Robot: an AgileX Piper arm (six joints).
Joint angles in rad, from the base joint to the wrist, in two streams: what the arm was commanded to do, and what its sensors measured. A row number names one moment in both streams.
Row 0, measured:
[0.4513, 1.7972, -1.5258, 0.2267, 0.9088, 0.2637]
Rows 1 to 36, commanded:
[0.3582, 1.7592, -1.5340, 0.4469, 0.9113, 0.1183]
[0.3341, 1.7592, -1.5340, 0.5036, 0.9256, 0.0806]
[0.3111, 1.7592, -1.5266, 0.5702, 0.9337, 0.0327]
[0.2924, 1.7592, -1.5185, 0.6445, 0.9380, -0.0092]
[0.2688, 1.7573, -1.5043, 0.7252, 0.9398, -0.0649]
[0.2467, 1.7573, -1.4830, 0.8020, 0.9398, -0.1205]
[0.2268, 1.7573, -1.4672, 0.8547, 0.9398, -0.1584]
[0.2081, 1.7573, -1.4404, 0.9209, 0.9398, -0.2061]
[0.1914, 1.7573, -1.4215, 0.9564, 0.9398, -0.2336]
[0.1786, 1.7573, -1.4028, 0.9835, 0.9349, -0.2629]
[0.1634, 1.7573, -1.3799, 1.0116, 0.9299, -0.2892]
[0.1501, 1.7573, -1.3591, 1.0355, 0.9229, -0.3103]
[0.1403, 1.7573, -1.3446, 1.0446, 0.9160, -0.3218]
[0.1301, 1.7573, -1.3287, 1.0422, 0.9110, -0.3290]
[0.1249, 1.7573, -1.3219, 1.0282, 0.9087, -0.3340]
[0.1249, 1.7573, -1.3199, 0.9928, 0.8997, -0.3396]
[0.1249, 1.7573, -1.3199, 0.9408, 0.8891, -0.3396]
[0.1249, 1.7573, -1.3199, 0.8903, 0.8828, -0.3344]
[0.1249, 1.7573, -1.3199, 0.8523, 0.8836, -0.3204]
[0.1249, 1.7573, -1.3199, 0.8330, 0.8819, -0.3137]
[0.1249, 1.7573, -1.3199, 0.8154, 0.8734, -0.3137]
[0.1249, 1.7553, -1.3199, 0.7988, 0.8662, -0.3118]
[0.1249, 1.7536, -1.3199, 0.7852, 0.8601, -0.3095]
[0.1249, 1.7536, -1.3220, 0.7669, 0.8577, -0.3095]
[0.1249, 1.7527, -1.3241, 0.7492, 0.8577, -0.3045]
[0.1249, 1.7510, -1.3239, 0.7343, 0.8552, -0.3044]
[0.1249, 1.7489, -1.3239, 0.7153, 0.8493, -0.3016]
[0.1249, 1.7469, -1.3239, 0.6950, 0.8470, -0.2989]
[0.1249, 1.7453, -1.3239, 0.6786, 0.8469, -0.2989]
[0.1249, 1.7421, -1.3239, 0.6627, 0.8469, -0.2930]
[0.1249, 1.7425, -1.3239, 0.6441, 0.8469, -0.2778]
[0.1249, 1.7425, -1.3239, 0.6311, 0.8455, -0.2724]
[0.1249, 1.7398, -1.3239, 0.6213, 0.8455, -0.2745]
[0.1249, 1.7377, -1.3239, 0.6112, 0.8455, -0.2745]
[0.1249, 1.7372, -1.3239, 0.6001, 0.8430, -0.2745]
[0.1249, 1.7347, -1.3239, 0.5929, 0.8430, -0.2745]
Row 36, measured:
[0.1345, 1.7145, -1.3410, 0.7557, 0.8621, -0.2701]
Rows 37 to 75, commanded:
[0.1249, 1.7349, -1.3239, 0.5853, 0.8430, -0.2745]
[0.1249, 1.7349, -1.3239, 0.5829, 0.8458, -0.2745]
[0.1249, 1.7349, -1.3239, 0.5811, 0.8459, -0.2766]
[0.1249, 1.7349, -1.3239, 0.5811, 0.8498, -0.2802]
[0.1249, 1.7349, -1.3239, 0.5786, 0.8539, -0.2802]
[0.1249, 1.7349, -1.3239, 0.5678, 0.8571, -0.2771]
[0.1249, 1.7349, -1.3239, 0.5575, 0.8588, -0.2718]
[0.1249, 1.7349, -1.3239, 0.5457, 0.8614, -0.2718]
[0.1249, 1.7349, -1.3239, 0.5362, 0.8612, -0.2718]
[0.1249, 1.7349, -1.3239, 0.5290, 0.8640, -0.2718]
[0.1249, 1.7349, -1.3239, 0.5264, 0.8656, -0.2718]
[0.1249, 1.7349, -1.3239, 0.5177, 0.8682, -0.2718]
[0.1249, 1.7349, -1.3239, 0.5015, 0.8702, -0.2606]
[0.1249, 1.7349, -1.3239, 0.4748, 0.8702, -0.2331]
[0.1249, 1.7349, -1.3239, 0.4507, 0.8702, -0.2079]
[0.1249, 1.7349, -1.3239, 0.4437, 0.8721, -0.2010]
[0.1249, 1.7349, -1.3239, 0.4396, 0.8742, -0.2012]
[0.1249, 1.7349, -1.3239, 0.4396, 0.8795, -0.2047]
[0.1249, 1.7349, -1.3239, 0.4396, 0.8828, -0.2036]
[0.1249, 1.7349, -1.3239, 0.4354, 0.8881, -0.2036]
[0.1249, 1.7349, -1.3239, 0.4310, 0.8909, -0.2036]
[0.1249, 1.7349, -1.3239, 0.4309, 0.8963, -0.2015]
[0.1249, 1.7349, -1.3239, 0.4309, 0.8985, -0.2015]
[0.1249, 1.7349, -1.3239, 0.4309, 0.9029, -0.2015]
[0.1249, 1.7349, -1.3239, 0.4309, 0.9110, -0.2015]
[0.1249, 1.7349, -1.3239, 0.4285, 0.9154, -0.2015]
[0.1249, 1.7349, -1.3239, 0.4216, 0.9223, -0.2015]
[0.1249, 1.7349, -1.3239, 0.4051, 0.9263, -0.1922]
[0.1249, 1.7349, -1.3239, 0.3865, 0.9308, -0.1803]
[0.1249, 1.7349, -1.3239, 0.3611, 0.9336, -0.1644]
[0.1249, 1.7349, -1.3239, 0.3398, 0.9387, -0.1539]
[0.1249, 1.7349, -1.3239, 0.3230, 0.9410, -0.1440]
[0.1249, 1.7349, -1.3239, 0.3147, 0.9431, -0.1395]
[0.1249, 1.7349, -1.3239, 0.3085, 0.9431, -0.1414]
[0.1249, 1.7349, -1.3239, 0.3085, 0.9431, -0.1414]
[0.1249, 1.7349, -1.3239, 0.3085, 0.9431, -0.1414]
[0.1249, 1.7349, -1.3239, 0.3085, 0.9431, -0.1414]
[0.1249, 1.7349, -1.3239, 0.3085, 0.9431, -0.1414]
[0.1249, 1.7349, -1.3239, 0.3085, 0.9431, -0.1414]
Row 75, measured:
[0.1299, 1.6921, -1.3611, 0.4420, 0.8331, -0.1302]
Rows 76 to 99, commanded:
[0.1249, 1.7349, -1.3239, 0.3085, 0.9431, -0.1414]
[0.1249, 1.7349, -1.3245, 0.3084, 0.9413, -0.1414]
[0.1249, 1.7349, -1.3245, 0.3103, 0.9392, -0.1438]
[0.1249, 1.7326, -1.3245, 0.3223, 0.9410, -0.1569]
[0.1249, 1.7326, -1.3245, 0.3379, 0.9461, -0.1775]
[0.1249, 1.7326, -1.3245, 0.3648, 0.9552, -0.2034]
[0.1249, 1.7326, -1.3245, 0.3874, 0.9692, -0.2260]
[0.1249, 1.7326, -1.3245, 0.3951, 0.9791, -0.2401]
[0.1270, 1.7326, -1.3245, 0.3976, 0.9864, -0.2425]
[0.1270, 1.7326, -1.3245, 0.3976, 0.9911, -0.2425]
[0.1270, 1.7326, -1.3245, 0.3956, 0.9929, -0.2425]
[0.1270, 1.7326, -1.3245, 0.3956, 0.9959, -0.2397]
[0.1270, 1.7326, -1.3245, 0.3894, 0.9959, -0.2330]
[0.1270, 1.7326, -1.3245, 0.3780, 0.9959, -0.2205]
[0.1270, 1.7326, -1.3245, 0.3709, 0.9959, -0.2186]
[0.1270, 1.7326, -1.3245, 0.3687, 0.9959, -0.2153]
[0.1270, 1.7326, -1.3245, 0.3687, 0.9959, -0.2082]
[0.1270, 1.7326, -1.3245, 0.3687, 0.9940, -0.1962]
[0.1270, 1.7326, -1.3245, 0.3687, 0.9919, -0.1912]
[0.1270, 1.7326, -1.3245, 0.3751, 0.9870, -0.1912]
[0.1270, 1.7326, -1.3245, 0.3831, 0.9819, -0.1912]
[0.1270, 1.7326, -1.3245, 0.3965, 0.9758, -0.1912]
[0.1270, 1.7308, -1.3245, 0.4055, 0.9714, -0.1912]
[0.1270, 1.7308, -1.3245, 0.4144, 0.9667, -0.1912]
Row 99, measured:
[0.1297, 1.6893, -1.3611, 0.5223, 0.9168, -0.1777]
